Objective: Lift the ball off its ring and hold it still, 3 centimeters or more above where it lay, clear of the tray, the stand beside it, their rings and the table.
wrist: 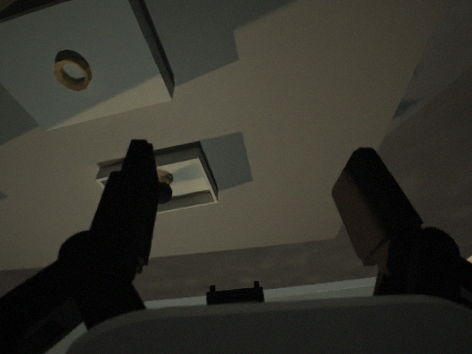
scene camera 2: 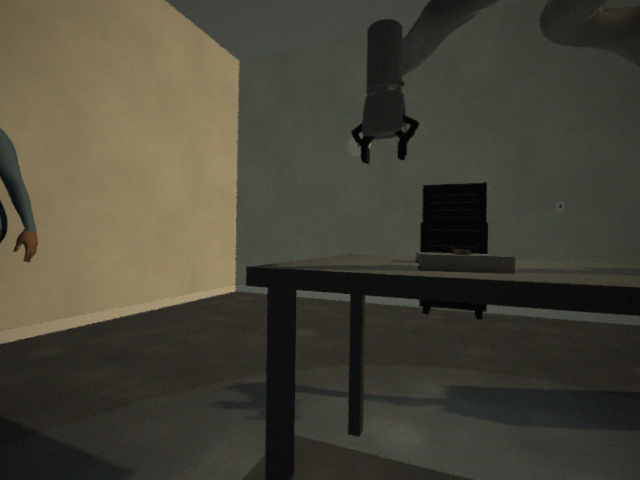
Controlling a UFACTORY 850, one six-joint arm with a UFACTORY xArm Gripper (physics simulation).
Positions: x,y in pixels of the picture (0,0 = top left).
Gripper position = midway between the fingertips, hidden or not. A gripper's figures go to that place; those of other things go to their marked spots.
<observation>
The gripper (wrist: pixel 253 167) is 0.11 m from the lens. A shallow pale tray (wrist: pixel 186 172): 0.49 m from the lens.
</observation>
